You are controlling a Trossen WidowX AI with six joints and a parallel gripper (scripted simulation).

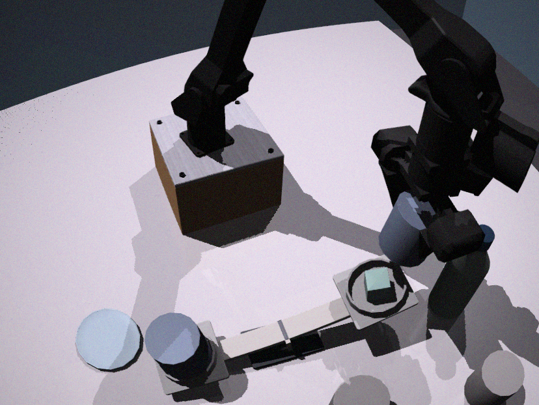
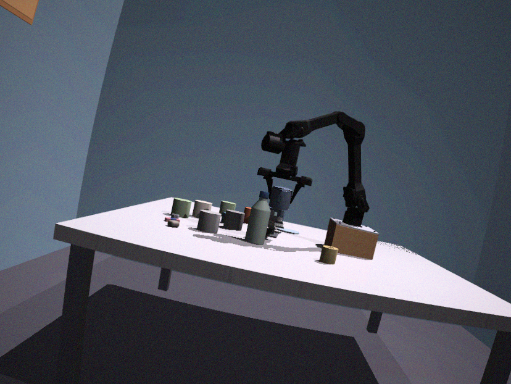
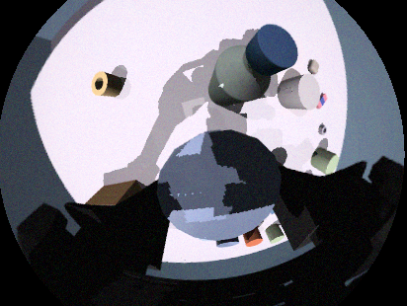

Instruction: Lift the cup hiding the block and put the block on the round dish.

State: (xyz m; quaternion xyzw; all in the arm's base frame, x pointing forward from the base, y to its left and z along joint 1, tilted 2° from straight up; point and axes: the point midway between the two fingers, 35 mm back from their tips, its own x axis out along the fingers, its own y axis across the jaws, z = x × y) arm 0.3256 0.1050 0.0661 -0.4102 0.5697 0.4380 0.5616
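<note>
Now: the round pale-blue dish 38 cm to the right of my gripper tip, 15 cm behind it and 14 cm below it. From my gripper tip the other things lie so: cup 2 cm to the left, 1 cm ahead, 1 cm above; then grey-green bottle 7 cm to the left, 7 cm ahead, 3 cm below; then small balance 17 cm to the right, 12 cm below, 2 cm behind.
</note>
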